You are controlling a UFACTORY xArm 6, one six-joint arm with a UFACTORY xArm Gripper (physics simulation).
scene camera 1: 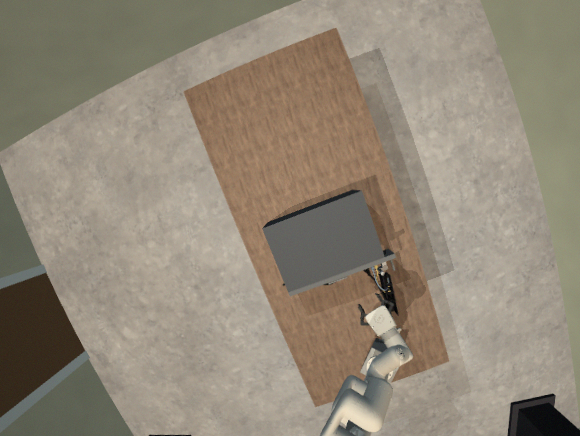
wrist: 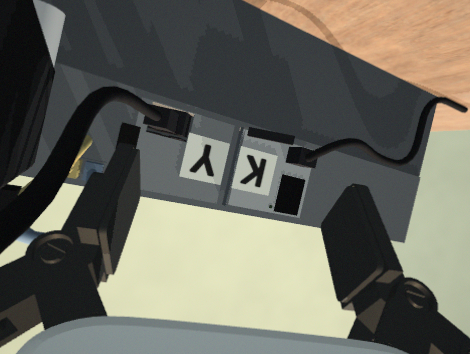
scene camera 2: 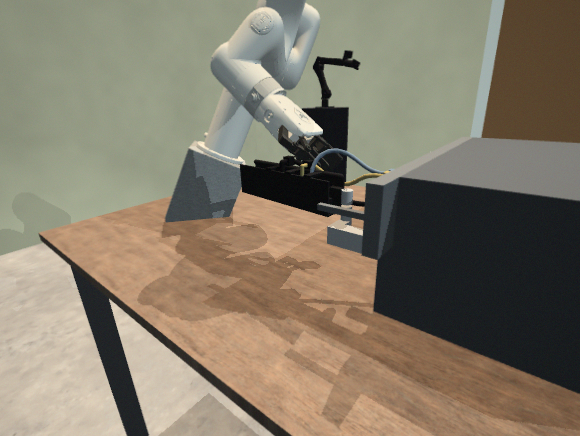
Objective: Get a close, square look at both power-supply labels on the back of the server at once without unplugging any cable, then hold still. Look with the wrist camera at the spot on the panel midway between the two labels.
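Frame: origin at the arm's base, x ahead, y left, z up, level; centimetres.
Seen in the pictures: gripper, fingertip midpoint: (scene camera 1: pixel 367 299) (wrist: pixel 241 188) (scene camera 2: pixel 331 168); arm's base at its link origin: (scene camera 2: pixel 219 154).
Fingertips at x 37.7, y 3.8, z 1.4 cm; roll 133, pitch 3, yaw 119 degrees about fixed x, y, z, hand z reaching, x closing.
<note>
Pixels of each thing's top centre, then the offset from my fingertips to it. "spot": a spot on its surface instead.
- server at its top centre: (wrist: pixel 219 197) (scene camera 2: pixel 523 156) (scene camera 1: pixel 327 253) dz +3.2, dx +24.3, dy +15.8 cm
- Y label at a spot on its surface: (wrist: pixel 188 167) spot: dz -0.1, dx +13.9, dy +4.6 cm
- K label at a spot on its surface: (wrist: pixel 241 177) spot: dz -0.3, dx +11.9, dy +9.1 cm
- dark divider at a spot on its surface: (wrist: pixel 231 167) spot: dz -1.0, dx +12.9, dy +8.4 cm
- thick black cable at a spot on its surface: (wrist: pixel 75 135) spot: dz -0.6, dx +3.1, dy -6.1 cm
- thinner black cable at a spot on its surface: (wrist: pixel 350 142) spot: dz -5.9, dx +6.7, dy +16.8 cm
- black cable tray at its top centre: (scene camera 2: pixel 291 159) (scene camera 1: pixel 391 296) dz +3.2, dx +1.0, dy -9.8 cm
- blue cable at a spot on its surface: (scene camera 2: pixel 337 150) spot: dz +4.6, dx +6.5, dy -5.3 cm
- yellow cable at a spot on its surface: (scene camera 2: pixel 361 178) spot: dz +1.1, dx +11.3, dy -5.3 cm
The server (scene camera 1: pixel 325 240) (scene camera 2: pixel 475 260) stands on the table; its back panel (wrist: pixel 365 185) faces the gripper. In the wrist view the Y label (wrist: pixel 188 167) and the K label (wrist: pixel 241 177) both show fully, upside down and tilted, on either side of a dark divider (wrist: pixel 231 167). They sit slightly above the view's centre. A thick black cable (wrist: pixel 75 135) runs to a plug (wrist: pixel 175 122) beside the Y label. A thinner black cable (wrist: pixel 350 142) runs from a plug (wrist: pixel 299 156) beside the K label. My gripper (scene camera 1: pixel 369 301) (wrist: pixel 241 188) is open and empty, its fingers framing the labels.
A black cable tray (scene camera 2: pixel 285 185) stands beside the gripper, between the robot base (scene camera 2: pixel 202 185) and the server. A blue cable (scene camera 2: pixel 337 150) arches near the fingers, above a yellow cable (scene camera 2: pixel 361 178). A dark block (wrist: pixel 20 95) fills the wrist view's left edge.
</note>
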